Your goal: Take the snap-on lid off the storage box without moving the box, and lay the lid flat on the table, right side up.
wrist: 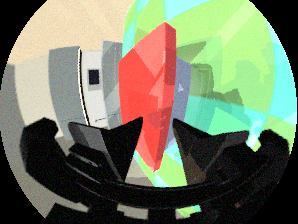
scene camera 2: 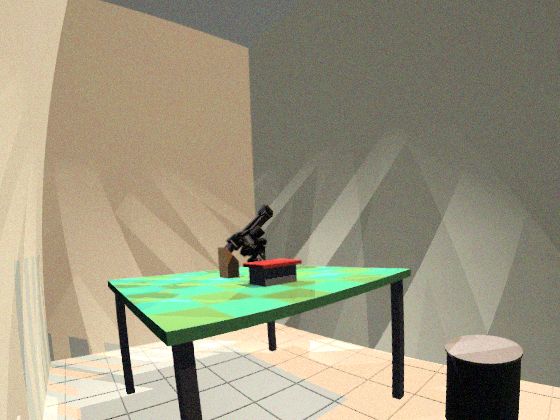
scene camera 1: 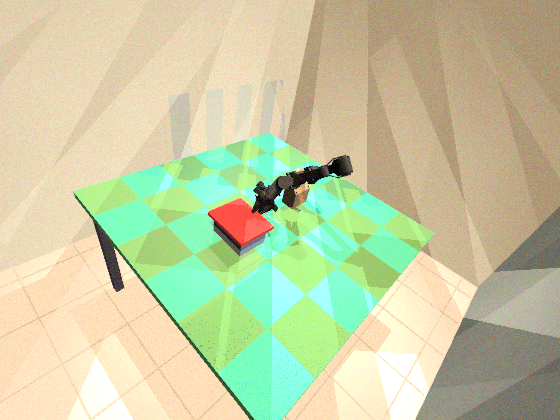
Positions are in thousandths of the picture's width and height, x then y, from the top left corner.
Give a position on a red lid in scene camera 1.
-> At 421, 520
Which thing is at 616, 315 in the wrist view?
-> A storage box.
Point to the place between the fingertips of my gripper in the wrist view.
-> At 529, 538
